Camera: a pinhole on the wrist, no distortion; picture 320 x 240 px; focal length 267.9 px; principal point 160.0 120.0 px. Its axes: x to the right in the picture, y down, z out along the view. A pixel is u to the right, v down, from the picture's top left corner.
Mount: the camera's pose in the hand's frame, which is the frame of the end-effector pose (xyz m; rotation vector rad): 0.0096 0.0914 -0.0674 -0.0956 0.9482 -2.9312
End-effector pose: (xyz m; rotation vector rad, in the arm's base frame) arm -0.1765 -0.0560 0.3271 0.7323 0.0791 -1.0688
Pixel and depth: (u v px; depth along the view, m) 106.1 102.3 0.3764
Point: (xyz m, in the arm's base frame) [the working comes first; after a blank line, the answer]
In the camera's frame: -0.0757 -0.0249 0.3764

-0.2730 -0.3149 0.4204
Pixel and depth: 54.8 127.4 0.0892
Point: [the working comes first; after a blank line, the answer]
In the camera's frame: -0.0350 0.0025 0.0892

-0.1184 -0.0857 0.3284
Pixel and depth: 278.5 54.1 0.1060
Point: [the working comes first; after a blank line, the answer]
In the camera's frame: 0.0469 -0.0261 0.1060

-0.1629 -0.0408 0.3901
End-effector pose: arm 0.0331 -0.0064 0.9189 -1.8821 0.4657 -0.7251
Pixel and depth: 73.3 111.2 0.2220
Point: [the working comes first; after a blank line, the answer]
In the camera's frame: -0.0718 -0.0073 0.2220

0.1818 0.0220 0.9363
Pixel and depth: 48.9 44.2 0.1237
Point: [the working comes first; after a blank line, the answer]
In the camera's frame: -0.0513 -0.0350 0.1237

0.1188 -0.0344 0.8754
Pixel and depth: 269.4 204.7 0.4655
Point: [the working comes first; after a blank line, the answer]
In the camera's frame: 0.1901 0.1472 0.4655

0.0828 0.3618 1.0991
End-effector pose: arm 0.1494 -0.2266 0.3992 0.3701 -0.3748 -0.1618
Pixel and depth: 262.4 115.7 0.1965
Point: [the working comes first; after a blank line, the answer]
In the camera's frame: 0.0751 -0.0032 0.1965

0.0639 -0.2707 0.4562
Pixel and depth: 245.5 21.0 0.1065
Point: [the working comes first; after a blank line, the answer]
In the camera's frame: 0.0340 -0.0394 0.1065

0.1217 -0.1827 0.4532
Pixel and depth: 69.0 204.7 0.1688
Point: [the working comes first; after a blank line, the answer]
In the camera's frame: -0.0573 0.0534 0.1688

0.2069 -0.2983 0.4392
